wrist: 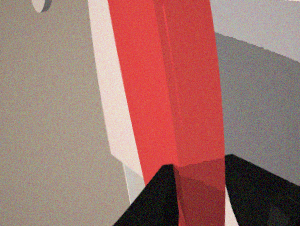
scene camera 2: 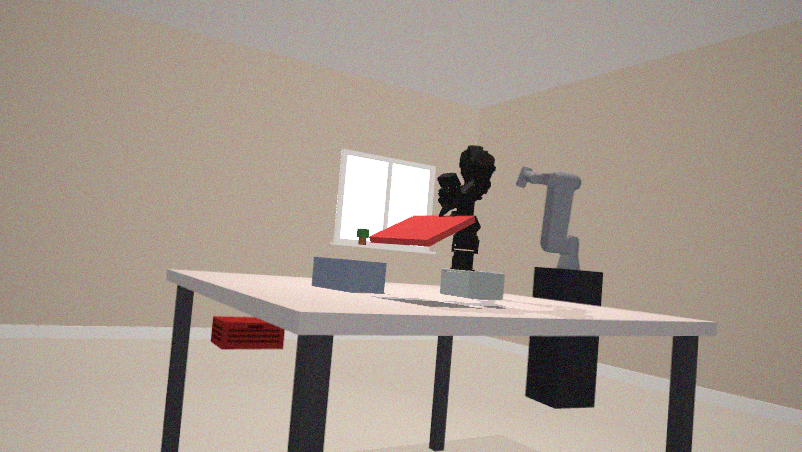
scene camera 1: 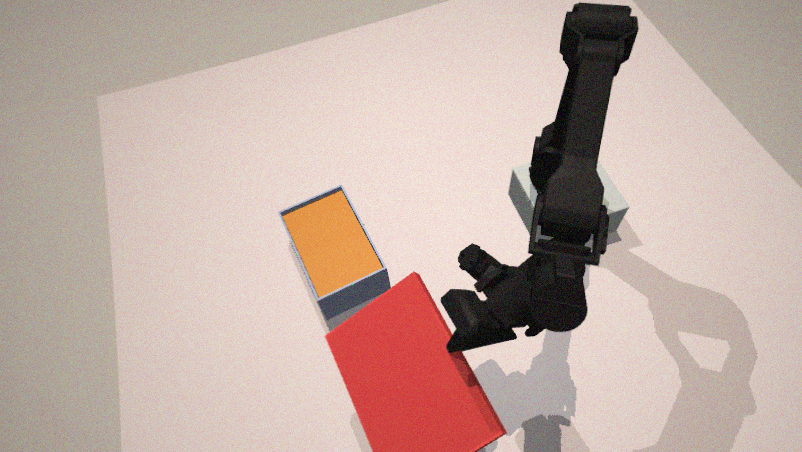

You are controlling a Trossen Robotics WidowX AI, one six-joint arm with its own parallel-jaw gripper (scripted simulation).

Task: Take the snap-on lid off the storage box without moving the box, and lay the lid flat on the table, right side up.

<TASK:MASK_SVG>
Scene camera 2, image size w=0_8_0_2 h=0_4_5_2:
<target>gripper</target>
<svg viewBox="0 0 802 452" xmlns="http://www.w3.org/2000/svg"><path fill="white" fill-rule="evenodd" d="M476 216L474 216L476 223L462 229L463 232L477 232L481 228ZM441 174L437 178L441 186L438 190L438 202L442 206L439 217L455 208L457 210L451 211L452 214L449 216L470 216L468 208L473 208L474 203L482 199L480 186L472 181L461 185L456 173Z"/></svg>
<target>red lid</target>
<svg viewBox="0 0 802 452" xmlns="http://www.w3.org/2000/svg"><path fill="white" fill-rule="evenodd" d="M371 243L429 247L476 223L474 216L412 216L369 236Z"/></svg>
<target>blue-grey storage box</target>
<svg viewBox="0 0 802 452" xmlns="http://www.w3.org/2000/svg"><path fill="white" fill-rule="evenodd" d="M314 257L311 286L345 292L384 293L387 263Z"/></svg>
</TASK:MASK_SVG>
